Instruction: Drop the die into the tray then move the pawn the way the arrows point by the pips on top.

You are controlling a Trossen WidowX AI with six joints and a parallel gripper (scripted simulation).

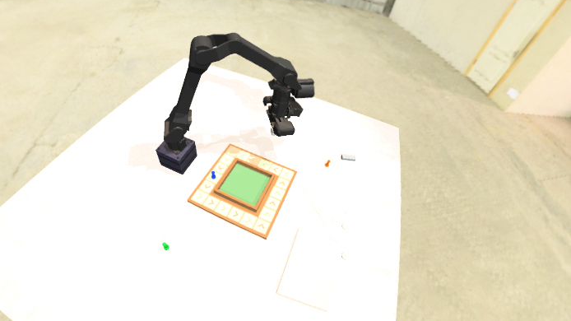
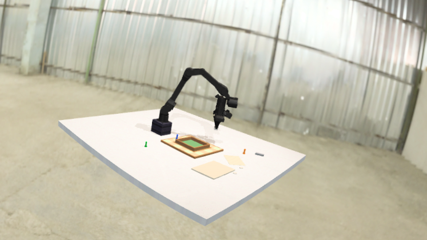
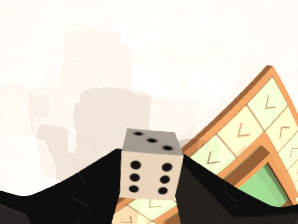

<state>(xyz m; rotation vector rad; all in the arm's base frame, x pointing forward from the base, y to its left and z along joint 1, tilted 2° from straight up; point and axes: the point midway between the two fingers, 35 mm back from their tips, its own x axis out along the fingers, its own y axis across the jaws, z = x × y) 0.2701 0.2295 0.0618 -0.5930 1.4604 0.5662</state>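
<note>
The blue pawn lies 230 mm to the right of my gripper tip, 120 mm behind it and 80 mm below it. Round my gripper tip: dice tray 200 mm to the right, 100 mm below; small grey block 300 mm ahead, 130 mm to the left, 100 mm below; orange pawn 230 mm ahead, 90 mm below, 40 mm to the left.
</note>
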